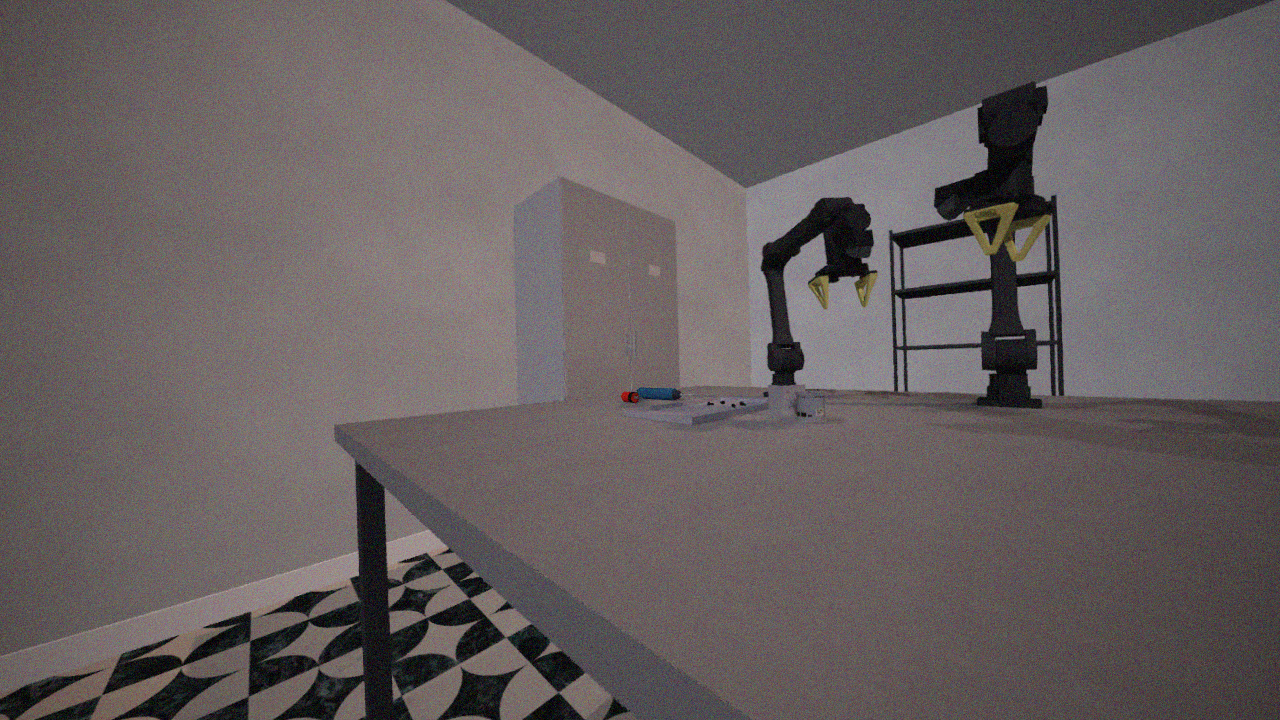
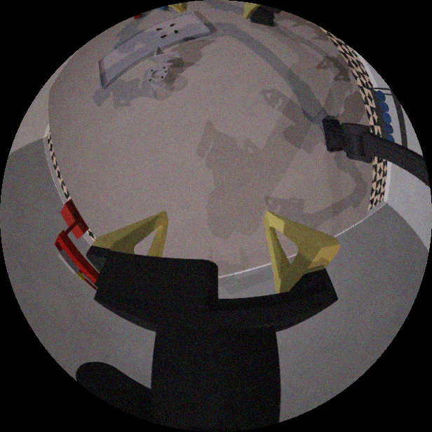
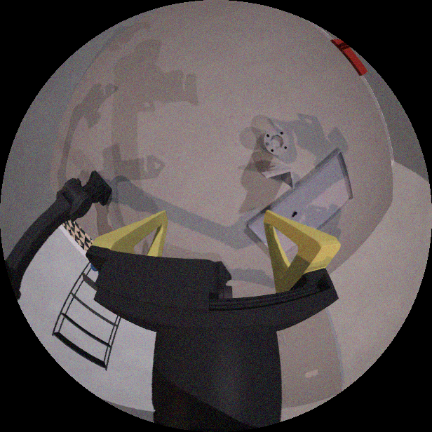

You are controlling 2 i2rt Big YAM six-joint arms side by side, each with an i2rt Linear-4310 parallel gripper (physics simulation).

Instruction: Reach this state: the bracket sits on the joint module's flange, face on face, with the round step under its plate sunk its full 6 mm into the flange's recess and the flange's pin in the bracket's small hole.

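Where they show: left gripper, fingertip midpoint: (image 1: 1004,258); right gripper, fingertip midpoint: (image 1: 845,307); left arm's base, origin of the base link: (image 1: 1008,405).
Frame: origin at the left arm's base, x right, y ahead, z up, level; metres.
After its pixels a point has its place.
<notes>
The joint module (image 1: 810,407) @[y 0.516, x 0.295, z 0.029 m] (image 2: 158,75) (image 3: 274,142) stands on the table, its round flange facing up with the central recess and small dark holes uncovered. The white bracket (image 1: 784,400) @[y 0.474, x 0.373, z 0.036 m] (image 2: 169,58) (image 3: 280,174) is off the flange, on the table close beside the module, between it and the tray; whether they touch is unclear. The bracket's step and small hole cannot be made out. My right gripper (image 1: 842,291) @[y 0.339, x 0.276, z 0.254 m] (image 3: 215,215) is open and empty, raised above the table. My left gripper (image 1: 1006,253) @[y 0.435, x -0.014, z 0.298 m] (image 2: 215,216) is open and empty, high and far from both parts.
A shallow tray (image 1: 707,417) @[y 0.656, x 0.463, z 0.009 m] (image 2: 125,57) (image 3: 332,172) lies beside the bracket, with small dark pieces in it. A blue cylinder (image 1: 657,393) @[y 0.381, x 0.882, z 0.023 m] and a red-ended object (image 1: 630,396) @[y 0.499, x 0.894, z 0.022 m] lie behind it. A cabinet (image 1: 595,304) and a shelf rack (image 1: 893,313) stand beyond the table.
</notes>
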